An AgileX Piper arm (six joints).
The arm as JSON. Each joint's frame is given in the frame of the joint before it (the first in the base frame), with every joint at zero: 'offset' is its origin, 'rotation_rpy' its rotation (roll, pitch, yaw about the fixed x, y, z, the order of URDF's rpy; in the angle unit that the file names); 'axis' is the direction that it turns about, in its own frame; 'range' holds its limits. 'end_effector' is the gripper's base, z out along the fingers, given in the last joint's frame.
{
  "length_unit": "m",
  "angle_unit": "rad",
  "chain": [
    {
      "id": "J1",
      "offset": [
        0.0,
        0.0,
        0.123
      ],
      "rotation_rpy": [
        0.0,
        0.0,
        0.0
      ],
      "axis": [
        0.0,
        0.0,
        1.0
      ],
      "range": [
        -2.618,
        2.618
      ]
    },
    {
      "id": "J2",
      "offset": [
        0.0,
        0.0,
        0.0
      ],
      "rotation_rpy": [
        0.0,
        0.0,
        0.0
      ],
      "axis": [
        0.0,
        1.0,
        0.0
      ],
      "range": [
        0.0,
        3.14
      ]
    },
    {
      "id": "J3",
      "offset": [
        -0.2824,
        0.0,
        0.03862
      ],
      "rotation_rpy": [
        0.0,
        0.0,
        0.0
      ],
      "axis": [
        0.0,
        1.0,
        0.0
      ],
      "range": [
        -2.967,
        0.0
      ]
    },
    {
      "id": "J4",
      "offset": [
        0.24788,
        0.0,
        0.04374
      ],
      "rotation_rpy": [
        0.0,
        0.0,
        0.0
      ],
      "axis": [
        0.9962,
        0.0,
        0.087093
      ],
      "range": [
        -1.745,
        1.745
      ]
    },
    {
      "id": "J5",
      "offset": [
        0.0,
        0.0,
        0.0
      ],
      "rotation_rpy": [
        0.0,
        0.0,
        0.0
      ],
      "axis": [
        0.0,
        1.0,
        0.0
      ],
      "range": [
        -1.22,
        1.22
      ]
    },
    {
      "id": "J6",
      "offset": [
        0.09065,
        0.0,
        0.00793
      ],
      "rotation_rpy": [
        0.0,
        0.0,
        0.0
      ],
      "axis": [
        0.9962,
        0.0,
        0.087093
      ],
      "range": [
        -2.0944,
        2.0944
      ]
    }
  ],
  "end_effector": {
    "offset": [
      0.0,
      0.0,
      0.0
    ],
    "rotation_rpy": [
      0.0,
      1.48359,
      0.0
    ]
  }
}
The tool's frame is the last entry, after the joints.
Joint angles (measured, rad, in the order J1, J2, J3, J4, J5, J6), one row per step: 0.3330 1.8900 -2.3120 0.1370 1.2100 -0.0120; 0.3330 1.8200 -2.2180 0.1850 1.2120 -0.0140; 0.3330 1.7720 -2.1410 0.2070 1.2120 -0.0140; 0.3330 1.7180 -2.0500 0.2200 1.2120 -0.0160; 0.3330 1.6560 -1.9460 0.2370 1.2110 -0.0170; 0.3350 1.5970 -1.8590 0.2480 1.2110 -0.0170; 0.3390 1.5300 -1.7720 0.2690 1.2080 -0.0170; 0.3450 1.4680 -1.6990 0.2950 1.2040 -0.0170; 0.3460 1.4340 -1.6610 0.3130 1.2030 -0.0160; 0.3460 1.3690 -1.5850 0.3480 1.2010 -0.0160; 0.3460 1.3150 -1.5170 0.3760 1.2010 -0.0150; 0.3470 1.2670 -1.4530 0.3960 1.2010 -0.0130; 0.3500 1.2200 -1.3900 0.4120 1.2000 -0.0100; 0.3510 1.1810 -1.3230 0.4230 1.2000 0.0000; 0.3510 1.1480 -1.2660 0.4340 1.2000 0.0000; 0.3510 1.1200 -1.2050 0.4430 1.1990 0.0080
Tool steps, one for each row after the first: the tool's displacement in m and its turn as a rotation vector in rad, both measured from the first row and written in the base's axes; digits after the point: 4 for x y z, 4 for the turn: -0.0171 -0.0016 0.0019 0.0299 0.0375 0.0245; -0.0280 -0.0034 -0.0011 0.0392 0.0714 0.0341; -0.0400 -0.0065 -0.0066 0.0374 0.1095 0.0402; -0.0546 -0.0100 -0.0138 0.0388 0.1531 0.0465; -0.0697 -0.0136 -0.0183 0.0396 0.1830 0.0519; -0.0878 -0.0168 -0.0210 0.0525 0.2057 0.0629; -0.1055 -0.0189 -0.0222 0.0727 0.2205 0.0778; -0.1151 -0.0205 -0.0228 0.0881 0.2293 0.0848; -0.1333 -0.0241 -0.0255 0.1161 0.2485 0.0972; -0.1484 -0.0272 -0.0302 0.1372 0.2707 0.1059; -0.1615 -0.0300 -0.0361 0.1512 0.2929 0.1113; -0.1744 -0.0326 -0.0427 0.1624 0.3138 0.1160; -0.1847 -0.0352 -0.0530 0.1694 0.3485 0.1102; -0.1934 -0.0375 -0.0621 0.1724 0.3748 0.1107; -0.2008 -0.0395 -0.0736 0.1757 0.4118 0.1028
